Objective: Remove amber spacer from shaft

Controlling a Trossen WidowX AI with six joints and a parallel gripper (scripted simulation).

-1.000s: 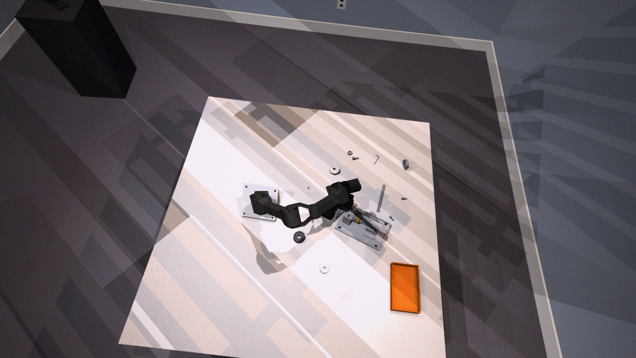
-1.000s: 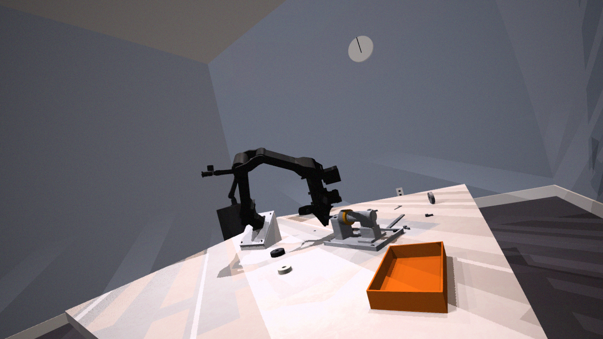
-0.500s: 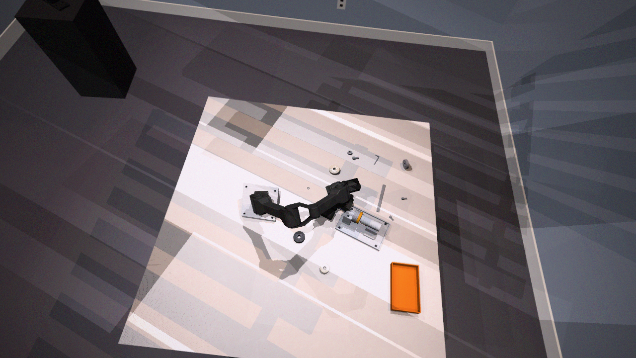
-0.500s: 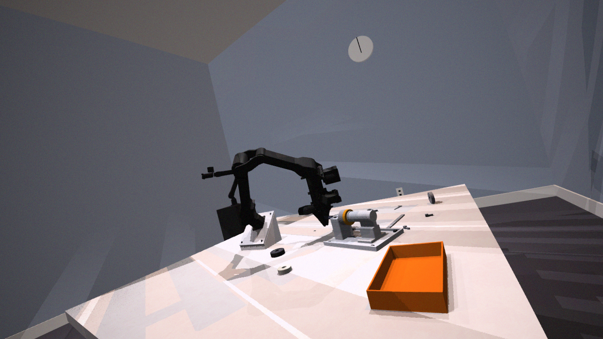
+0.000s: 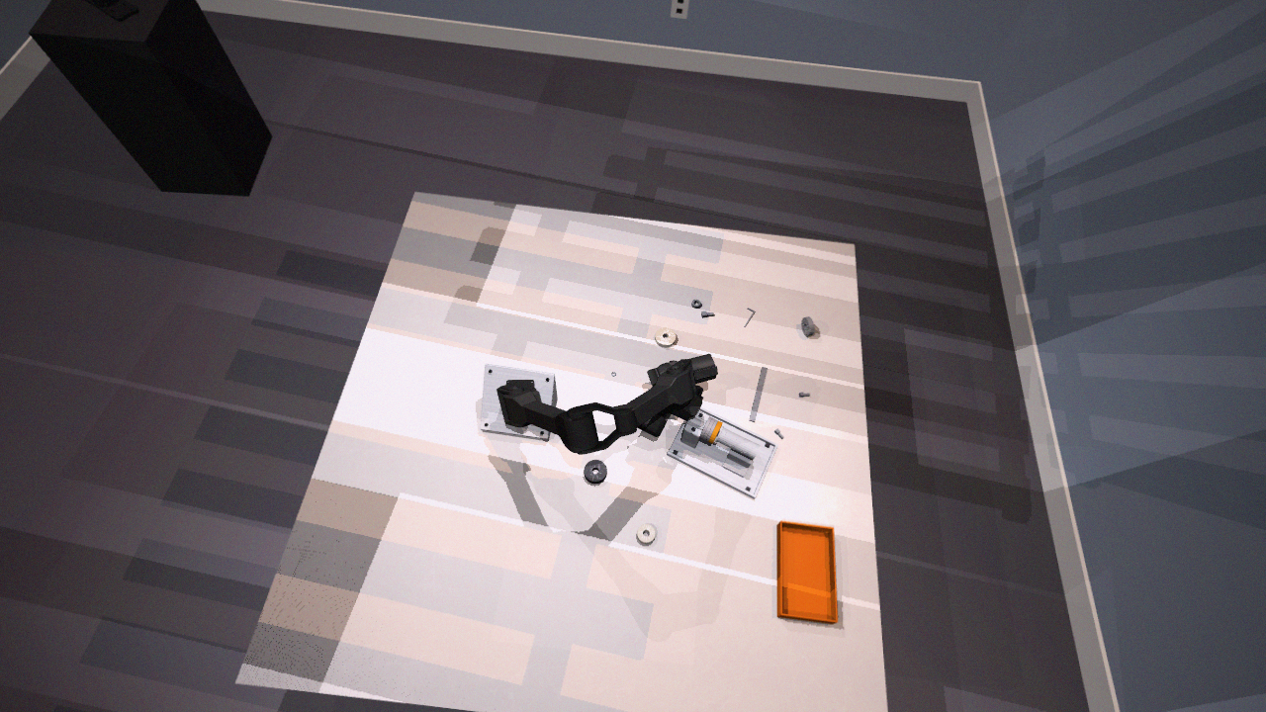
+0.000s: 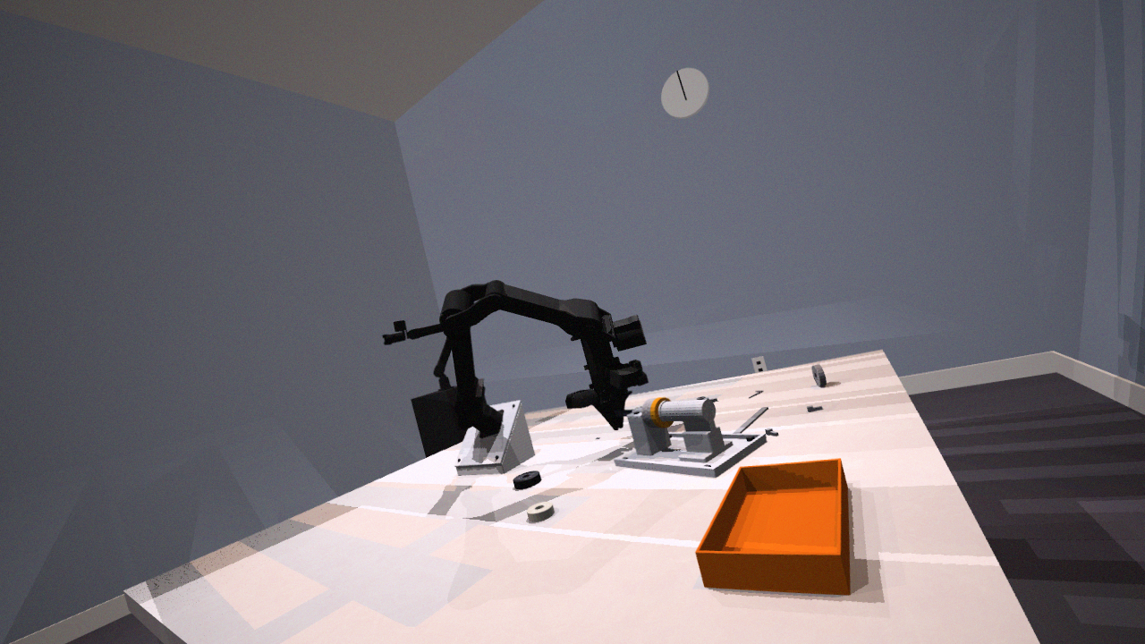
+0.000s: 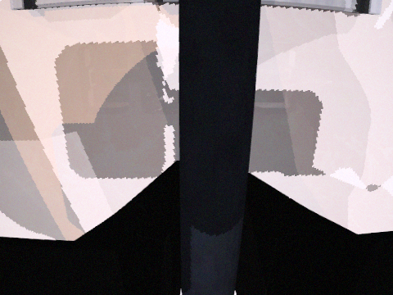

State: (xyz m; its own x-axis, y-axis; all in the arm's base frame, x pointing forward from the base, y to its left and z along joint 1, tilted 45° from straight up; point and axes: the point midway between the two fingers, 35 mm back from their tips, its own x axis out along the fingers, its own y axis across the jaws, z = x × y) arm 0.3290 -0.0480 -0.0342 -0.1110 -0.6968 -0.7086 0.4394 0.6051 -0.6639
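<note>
Right now my gripper tip is 6 cm short of the dark shaft, 3 cm to the left of it and 3 cm below it. Round my gripper tip: amber spacer (12 cm ahead, 6 cm to the right, 3 cm above); then black disc (15 cm behind, 14 cm to the right, 4 cm below); then grey shaft fixture (16 cm ahead, 8 cm to the right).
</note>
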